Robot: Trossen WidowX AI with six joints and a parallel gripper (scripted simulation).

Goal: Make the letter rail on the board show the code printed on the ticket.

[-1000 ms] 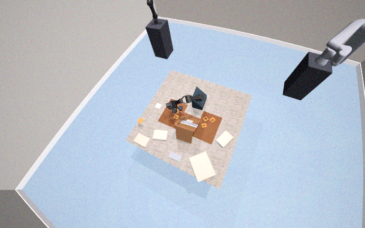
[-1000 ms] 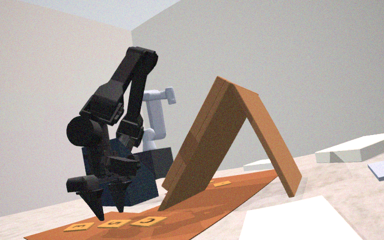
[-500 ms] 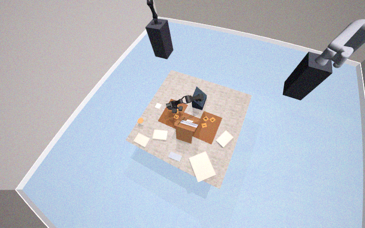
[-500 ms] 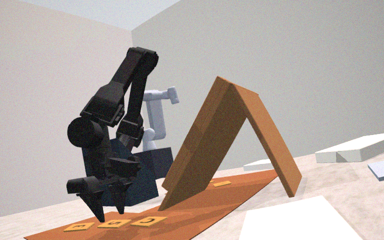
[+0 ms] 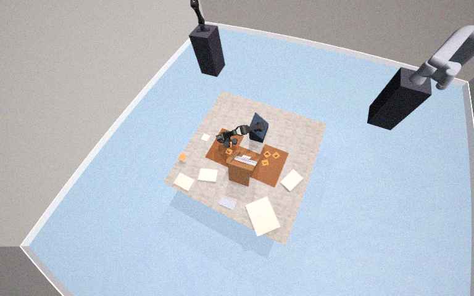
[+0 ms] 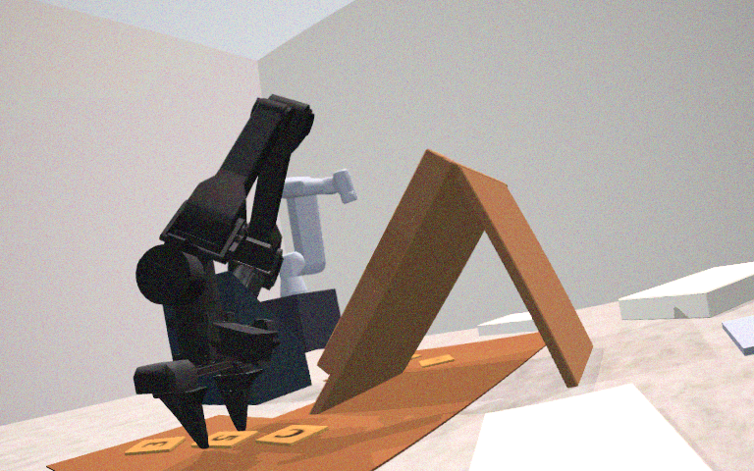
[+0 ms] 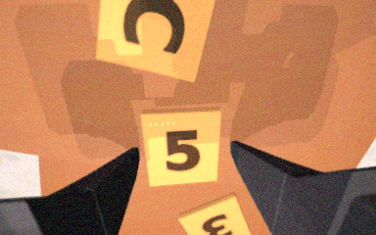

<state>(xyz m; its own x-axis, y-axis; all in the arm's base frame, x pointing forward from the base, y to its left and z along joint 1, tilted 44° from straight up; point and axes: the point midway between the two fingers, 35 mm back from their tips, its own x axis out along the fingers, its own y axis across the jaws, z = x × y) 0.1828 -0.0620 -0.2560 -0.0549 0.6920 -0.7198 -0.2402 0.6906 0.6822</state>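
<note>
The orange tile marked 5 lies right at my gripper tip. From my gripper tip the other things lie so: c tile 80 mm ahead, 30 mm to the left; white ticket 100 mm ahead, 250 mm to the left, 100 mm above; brown mat 10 mm ahead, 220 mm to the left.
</note>
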